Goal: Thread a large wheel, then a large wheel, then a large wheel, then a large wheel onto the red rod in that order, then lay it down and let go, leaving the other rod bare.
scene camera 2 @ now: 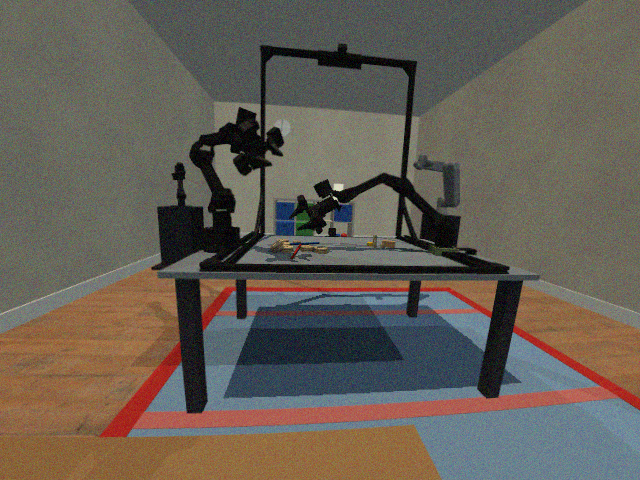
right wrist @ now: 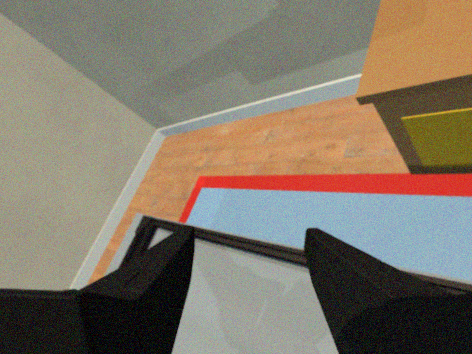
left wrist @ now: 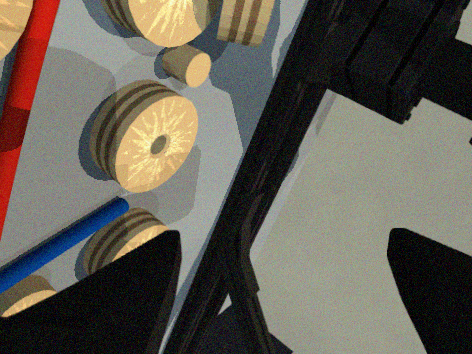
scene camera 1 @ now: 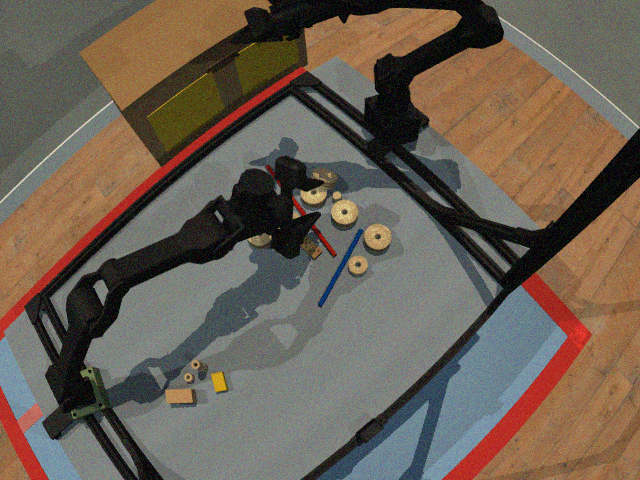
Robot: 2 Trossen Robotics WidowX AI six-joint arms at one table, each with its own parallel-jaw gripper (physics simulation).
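Seen in the pictures: left gripper, between the fingertips: [scene camera 2: 293, 224] [left wrist: 284, 243] [scene camera 1: 321, 197]; right gripper, between the fingertips: [scene camera 2: 277, 159] [right wrist: 250, 237] [scene camera 1: 237, 41]; left arm's base, origin of its link: [scene camera 2: 443, 246] [scene camera 1: 82, 393]; right arm's base, origin of its link: [scene camera 2: 222, 227] [left wrist: 432, 66] [scene camera 1: 393, 107].
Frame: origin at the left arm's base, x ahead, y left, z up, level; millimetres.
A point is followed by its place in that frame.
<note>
The red rod [scene camera 1: 324, 242] @(x 653, y 101, z -25 mm) [scene camera 2: 296, 252] @(x 627, y 242, z -28 mm) [left wrist: 31, 60] @(x 644, y 158, z -25 mm) lies on the table with no wheel on its visible parts. The bare blue rod [scene camera 1: 341, 268] @(x 660, y 35, z -25 mm) [left wrist: 65, 238] @(x 701, y 74, z -27 mm) lies near it. Large pale wheels lie around them: one [scene camera 1: 336, 214] @(x 701, y 143, z -13 mm) [left wrist: 132, 162] @(x 705, y 129, z -13 mm) between the rods' upper parts, one [scene camera 1: 370, 239] @(x 740, y 61, z -13 mm) beside the blue rod, one [scene camera 1: 306, 198] @(x 660, y 206, z -13 mm) by the red rod, and one [scene camera 1: 260, 240] @(x 534, y 160, z -13 mm) partly hidden by the left arm. My left gripper [scene camera 1: 319, 198] @(x 674, y 149, z 78 mm) [scene camera 2: 297, 221] @(x 674, y 149, z 78 mm) [left wrist: 284, 243] @(x 674, y 149, z 78 mm) is open and empty above the red rod. My right gripper [scene camera 2: 275, 159] @(x 637, y 430, z 301 mm) [right wrist: 250, 237] @(x 637, y 430, z 301 mm) is open and empty, raised high.
A smaller wheel [scene camera 1: 352, 267] @(x 680, y 25, z -20 mm) lies by the blue rod. A short peg [scene camera 1: 337, 196] @(x 723, y 182, z -16 mm) [left wrist: 199, 70] @(x 723, y 185, z -16 mm) and a tilted round piece [scene camera 1: 326, 176] @(x 718, y 225, z 7 mm) are near the large wheels. A holed block [scene camera 1: 312, 248] @(x 625, y 100, z -26 mm) lies near the red rod. A yellow block [scene camera 1: 219, 381] @(x 332, y -82, z -19 mm) and wooden block [scene camera 1: 179, 396] @(x 238, y -84, z -4 mm) lie at lower left.
</note>
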